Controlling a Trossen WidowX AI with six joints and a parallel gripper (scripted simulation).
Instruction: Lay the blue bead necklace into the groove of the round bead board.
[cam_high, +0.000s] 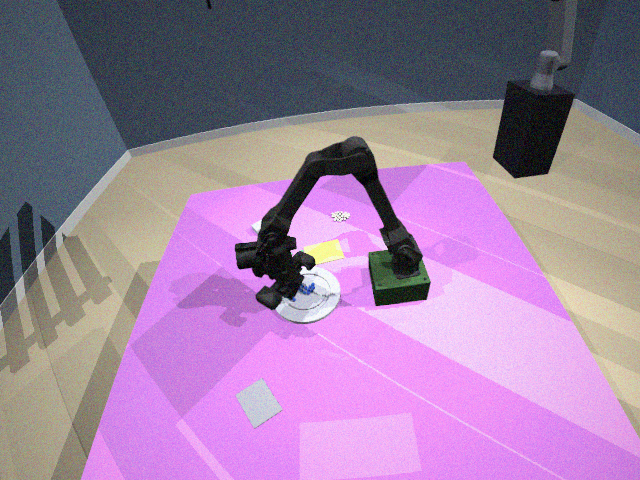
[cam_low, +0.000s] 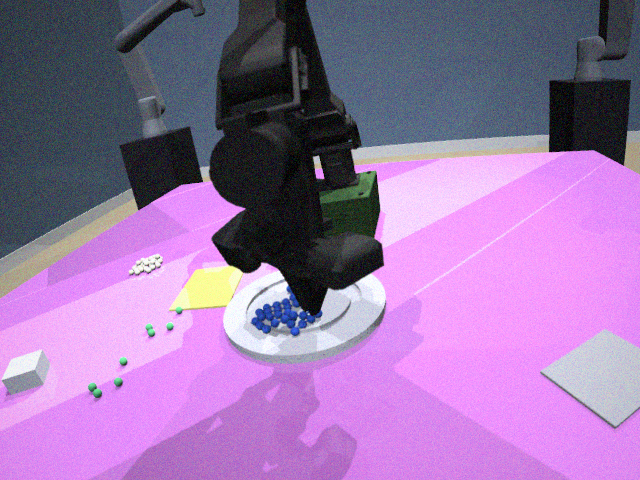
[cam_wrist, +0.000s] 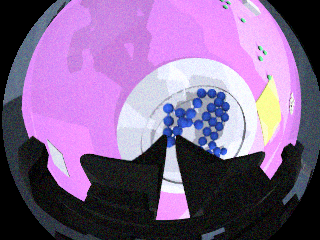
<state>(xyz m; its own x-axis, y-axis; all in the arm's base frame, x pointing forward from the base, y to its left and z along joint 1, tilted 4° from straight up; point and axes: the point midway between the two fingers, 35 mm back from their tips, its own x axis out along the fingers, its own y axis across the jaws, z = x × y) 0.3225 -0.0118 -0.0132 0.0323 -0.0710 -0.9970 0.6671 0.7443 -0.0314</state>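
Now: the round white bead board 40 mm behind my gripper tip, 20 mm to the right of it and 10 mm below it. Round my gripper tip: yellow sheet (180 mm to the right, 110 mm behind, 20 mm below); grey tile (290 mm to the left, 100 mm ahead, 20 mm below); cube (350 mm to the right, 110 mm ahead, 10 mm below).
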